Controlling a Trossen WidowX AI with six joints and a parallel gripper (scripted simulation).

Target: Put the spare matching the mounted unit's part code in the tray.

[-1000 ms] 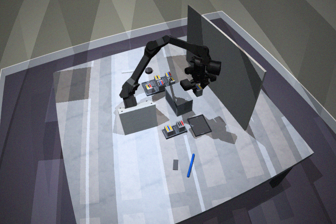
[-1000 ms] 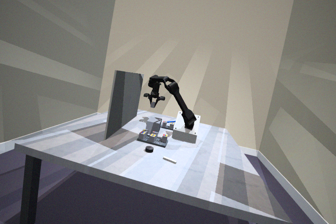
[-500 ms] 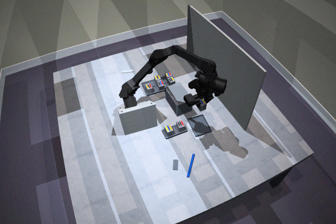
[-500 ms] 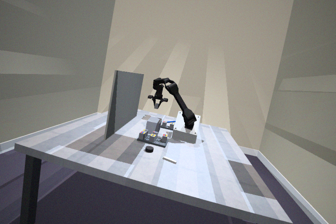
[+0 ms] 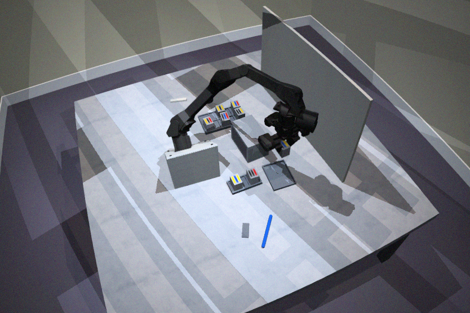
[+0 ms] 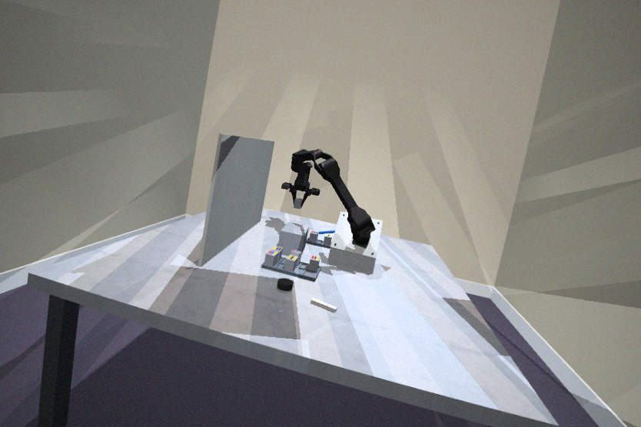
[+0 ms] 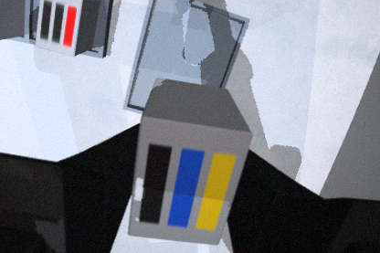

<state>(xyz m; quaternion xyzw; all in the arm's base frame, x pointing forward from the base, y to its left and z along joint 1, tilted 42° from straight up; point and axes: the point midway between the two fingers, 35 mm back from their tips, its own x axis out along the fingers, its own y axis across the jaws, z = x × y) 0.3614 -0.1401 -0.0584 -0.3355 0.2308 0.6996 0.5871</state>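
Now: the flat grey tray 16 cm below my gripper tip. The rest, counted from my gripper tip: tall grey panel 17 cm ahead, 23 cm to the left, 7 cm above; then rack 15 cm behind, 15 cm below; then grey spare 2 cm above.
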